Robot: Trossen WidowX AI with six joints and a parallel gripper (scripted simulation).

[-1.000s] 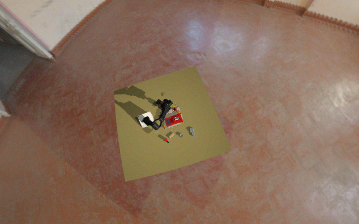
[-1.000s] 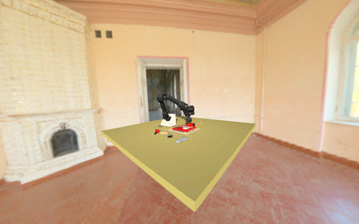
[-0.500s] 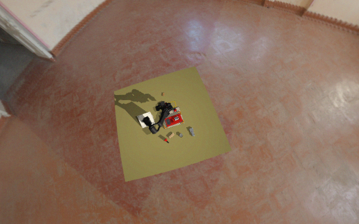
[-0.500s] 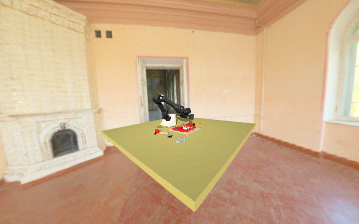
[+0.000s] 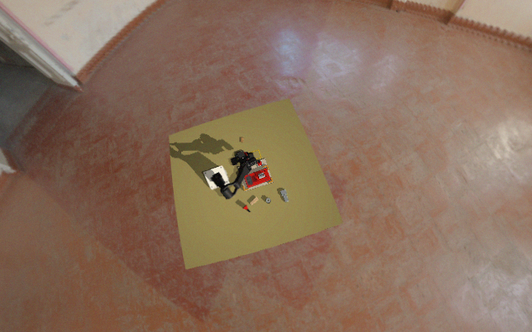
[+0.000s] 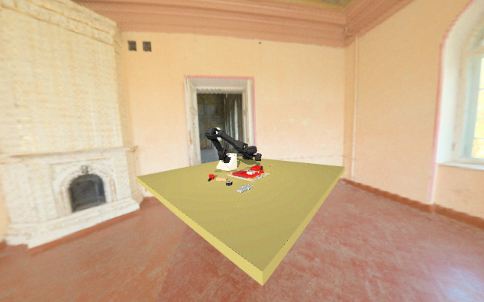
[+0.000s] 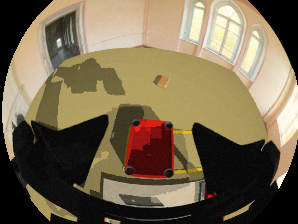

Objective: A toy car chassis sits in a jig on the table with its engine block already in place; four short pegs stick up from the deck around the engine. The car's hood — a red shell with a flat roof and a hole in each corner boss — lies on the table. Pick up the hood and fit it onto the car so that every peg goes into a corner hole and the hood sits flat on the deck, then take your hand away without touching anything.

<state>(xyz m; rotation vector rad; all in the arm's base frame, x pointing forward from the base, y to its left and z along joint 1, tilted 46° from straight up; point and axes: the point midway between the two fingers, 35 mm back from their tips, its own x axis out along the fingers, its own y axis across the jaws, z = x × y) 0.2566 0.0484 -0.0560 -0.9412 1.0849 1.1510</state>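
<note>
My gripper tip is 10 mm to the left of the red hood and 80 mm above it.
</note>
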